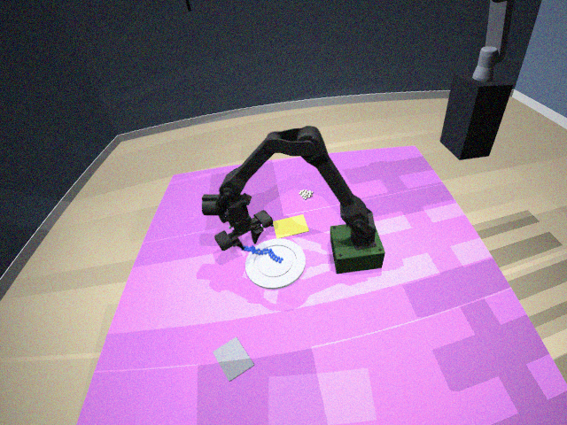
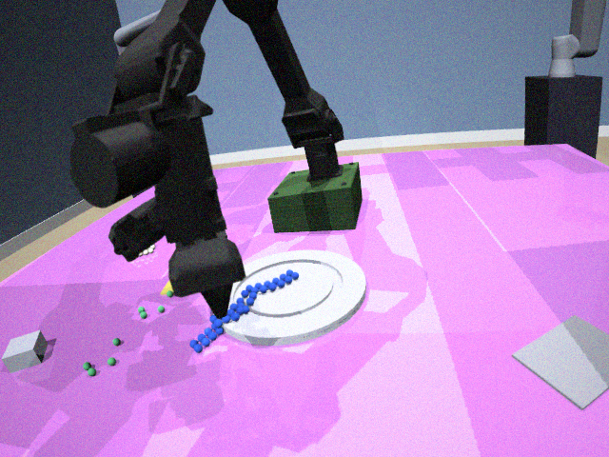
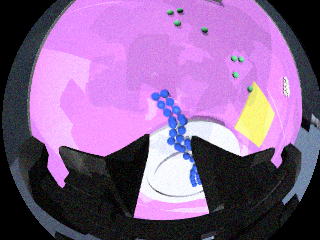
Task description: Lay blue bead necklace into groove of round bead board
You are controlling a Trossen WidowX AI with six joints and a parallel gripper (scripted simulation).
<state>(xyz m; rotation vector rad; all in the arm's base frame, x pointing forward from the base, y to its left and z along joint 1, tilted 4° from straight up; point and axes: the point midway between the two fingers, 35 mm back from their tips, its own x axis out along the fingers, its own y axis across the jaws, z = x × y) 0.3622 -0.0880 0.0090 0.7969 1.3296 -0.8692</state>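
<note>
My gripper tip is 8 cm past the round white bead board, 6 cm to the right of it and 3 cm above it. The rest, counted from my gripper tip: yellow sheet: 15 cm behind, 10 cm to the right, 4 cm below; then grey tile: 36 cm to the left, 6 cm ahead, 4 cm below; then cube: 27 cm to the right, 7 cm ahead, 3 cm below.
</note>
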